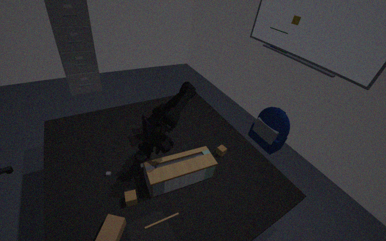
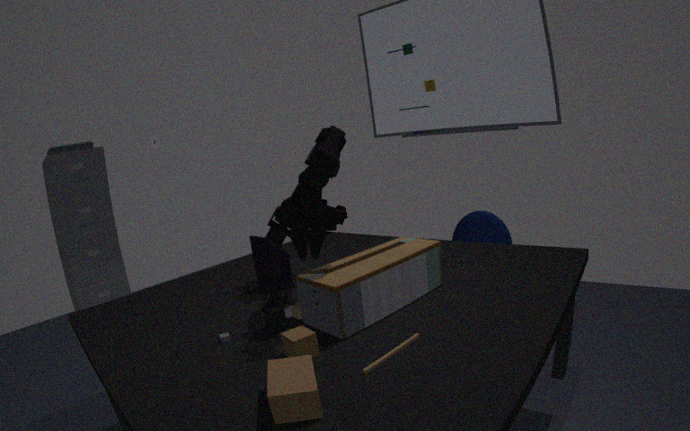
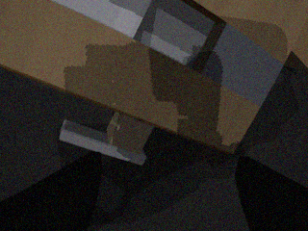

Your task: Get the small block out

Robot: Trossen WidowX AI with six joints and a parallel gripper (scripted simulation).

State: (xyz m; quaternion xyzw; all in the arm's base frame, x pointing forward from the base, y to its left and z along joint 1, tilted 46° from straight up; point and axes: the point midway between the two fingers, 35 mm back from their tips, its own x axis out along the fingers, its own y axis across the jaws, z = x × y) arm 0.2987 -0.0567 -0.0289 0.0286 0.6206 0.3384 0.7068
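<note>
Now: the tan block 14 cm below my gripper tip, 4 cm behind it and 3 cm to the right of it. The rest, counted from my gripper tip: thin stick (28 cm ahead, 15 cm below, 3 cm to the right); tan box (26 cm to the right, 26 cm ahead, 12 cm below); tan cube (15 cm to the right, 13 cm below, 13 cm ahead).
</note>
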